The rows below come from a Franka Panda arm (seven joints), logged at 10 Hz.
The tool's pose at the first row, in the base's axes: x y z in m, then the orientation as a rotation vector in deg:
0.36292, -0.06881, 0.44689, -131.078, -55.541, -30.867
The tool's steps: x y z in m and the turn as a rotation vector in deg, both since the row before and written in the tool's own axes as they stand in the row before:
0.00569, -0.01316, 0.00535, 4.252, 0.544, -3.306
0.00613, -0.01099, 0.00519, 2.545, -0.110, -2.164
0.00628, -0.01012, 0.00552, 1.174, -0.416, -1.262
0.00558, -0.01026, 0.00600, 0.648, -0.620, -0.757
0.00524, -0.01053, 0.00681, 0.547, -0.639, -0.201
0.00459, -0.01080, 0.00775, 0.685, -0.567, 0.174
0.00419, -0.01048, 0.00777, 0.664, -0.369, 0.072
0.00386, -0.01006, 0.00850, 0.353, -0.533, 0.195
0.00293, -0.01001, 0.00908, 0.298, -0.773, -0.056
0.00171, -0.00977, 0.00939, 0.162, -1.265, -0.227
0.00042, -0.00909, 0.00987, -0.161, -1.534, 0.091
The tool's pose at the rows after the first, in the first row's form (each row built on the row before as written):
0.35753, -0.05505, 0.45085, -125.793, -59.378, -30.278
0.35299, -0.04290, 0.45497, -122.714, -62.014, -29.536
0.34861, -0.03116, 0.45887, -121.332, -63.698, -28.940
0.34337, -0.01957, 0.46212, -120.716, -64.904, -28.245
0.33750, -0.00758, 0.46468, -120.449, -65.498, -27.336
0.33091, 0.00474, 0.46629, -120.204, -65.637, -26.233
0.32428, 0.01666, 0.46759, -119.834, -65.771, -25.391
0.31771, 0.02870, 0.46809, -119.861, -65.863, -24.534
0.31058, 0.04054, 0.46764, -119.913, -66.366, -23.590
0.30285, 0.05170, 0.46612, -120.200, -67.339, -22.318
0.29479, 0.06201, 0.46313, -121.029, -68.128, -20.832

